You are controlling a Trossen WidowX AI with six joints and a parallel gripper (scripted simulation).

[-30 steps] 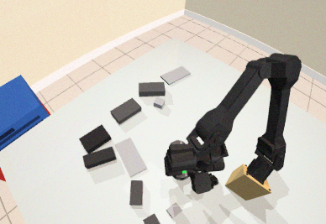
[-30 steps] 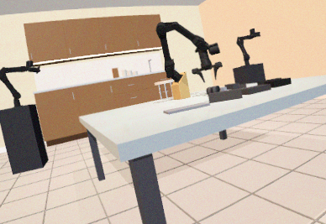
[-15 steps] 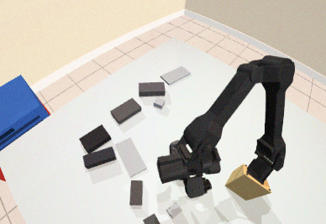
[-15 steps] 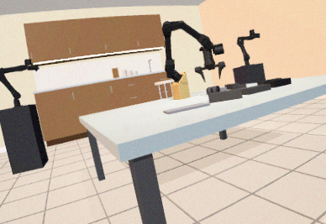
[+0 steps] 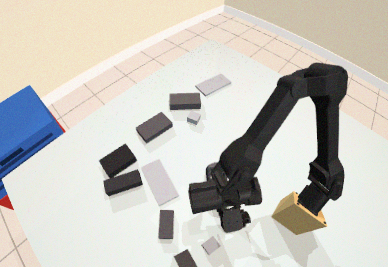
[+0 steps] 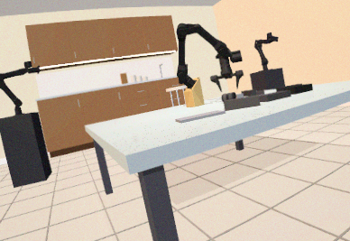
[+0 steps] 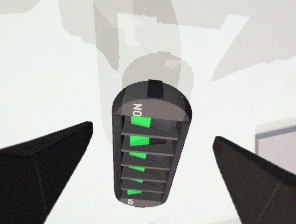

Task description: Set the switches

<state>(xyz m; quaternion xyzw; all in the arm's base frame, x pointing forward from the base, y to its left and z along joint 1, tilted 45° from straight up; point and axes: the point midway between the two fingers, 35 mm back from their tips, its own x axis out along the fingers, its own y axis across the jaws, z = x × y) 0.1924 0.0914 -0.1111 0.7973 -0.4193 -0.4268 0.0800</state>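
Right now my gripper tip is 80 mm past the pale block, 110 mm to the right of it and 50 mm above it. From my gripper tip the other things lie so: pale plate: 190 mm ahead, 100 mm to the left, 60 mm below.
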